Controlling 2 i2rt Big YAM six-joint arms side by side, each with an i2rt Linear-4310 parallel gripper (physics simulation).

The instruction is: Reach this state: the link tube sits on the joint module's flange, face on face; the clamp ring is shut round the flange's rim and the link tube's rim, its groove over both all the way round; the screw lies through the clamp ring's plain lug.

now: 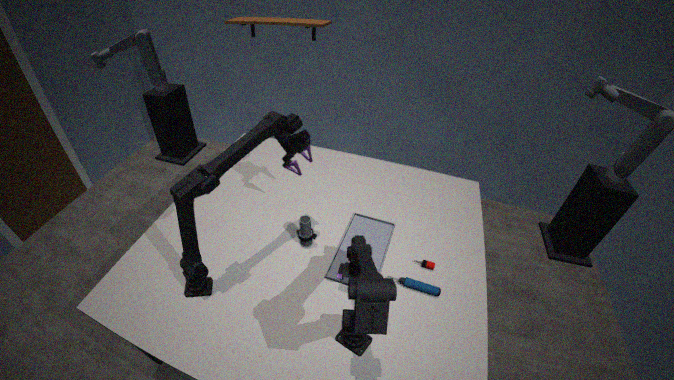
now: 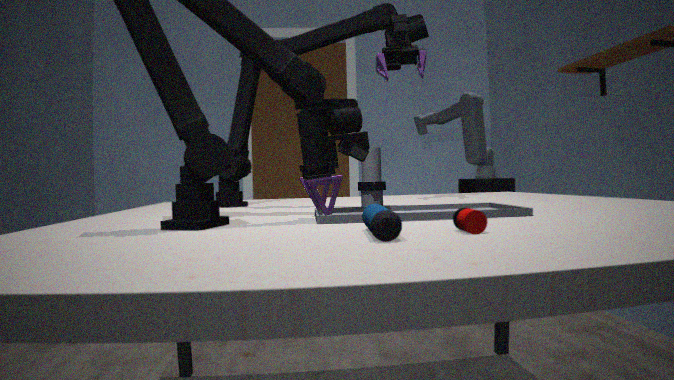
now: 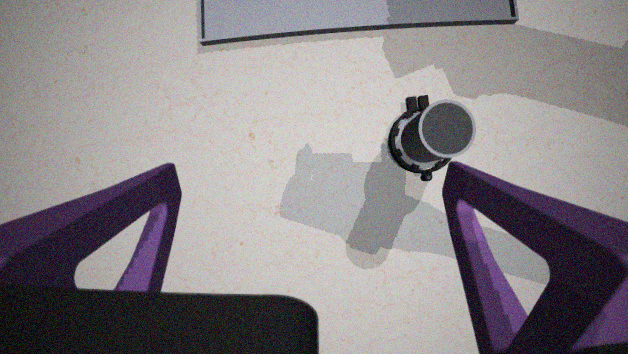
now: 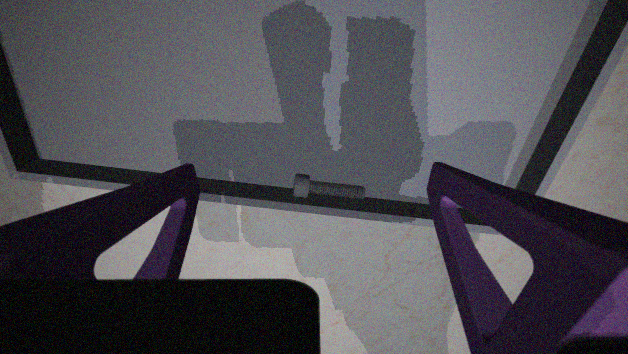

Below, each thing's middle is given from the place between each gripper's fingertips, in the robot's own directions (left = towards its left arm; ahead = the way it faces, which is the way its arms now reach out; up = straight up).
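My left hand is 350 mm above the grey tray [image 1: 377, 234], 70 mm past it and 300 mm to the left of it. The red-handled driver [image 2: 472, 221] is 340 mm below my left hand, 590 mm to the right of it and 80 mm behind it, while the blue-handled screwdriver [image 2: 385, 225] is 330 mm below my left hand, 560 mm to the right of it and 210 mm behind it.
My right gripper is 1 cm above the grey tray and 19 cm short of it. The blue-handled screwdriver is 1 cm above my right hand, 25 cm to the right of it and 5 cm ahead of it, and the red-handled driver is 29 cm to the right of my right hand and 18 cm ahead of it. Going by its middle, the red-handled driver is nearer to my right gripper than to my left hand.
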